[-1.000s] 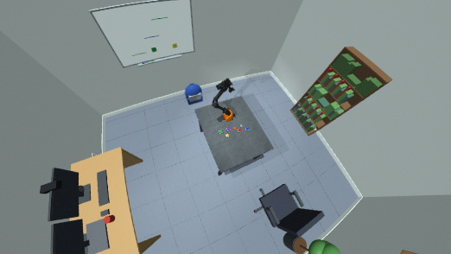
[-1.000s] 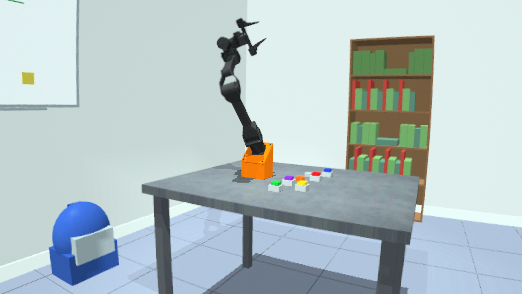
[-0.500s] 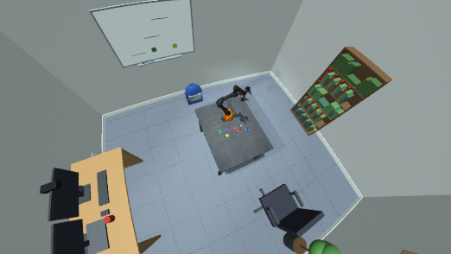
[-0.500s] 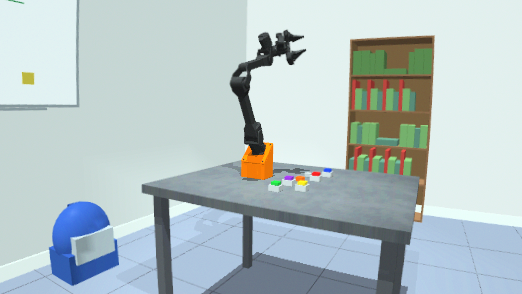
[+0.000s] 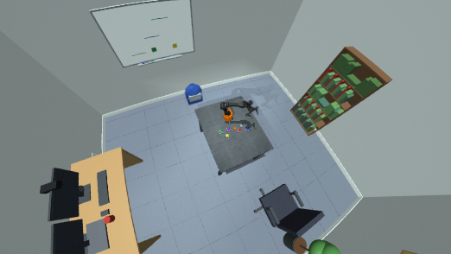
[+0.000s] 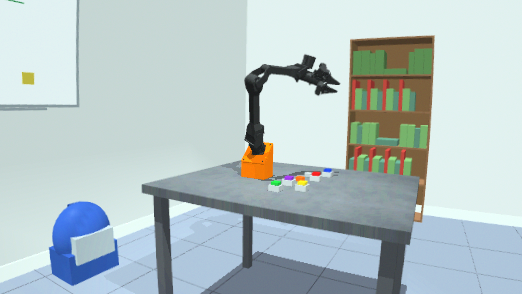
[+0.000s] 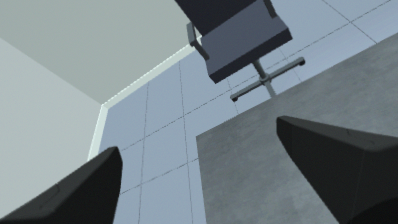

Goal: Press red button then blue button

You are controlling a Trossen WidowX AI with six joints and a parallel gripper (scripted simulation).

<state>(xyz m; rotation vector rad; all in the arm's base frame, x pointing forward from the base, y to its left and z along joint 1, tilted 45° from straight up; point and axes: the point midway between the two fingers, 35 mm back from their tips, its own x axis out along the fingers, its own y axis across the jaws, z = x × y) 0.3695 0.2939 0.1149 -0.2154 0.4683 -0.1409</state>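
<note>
My gripper tip is now 42 cm above the red button, 10 cm to the left of it and 8 cm past it. Also, from my gripper tip: purple button (42 cm below, 24 cm to the right, 17 cm behind); then blue button (42 cm below, 4 cm behind, 2 cm to the left); then orange block (44 cm below, 15 cm behind, 14 cm to the right).
</note>
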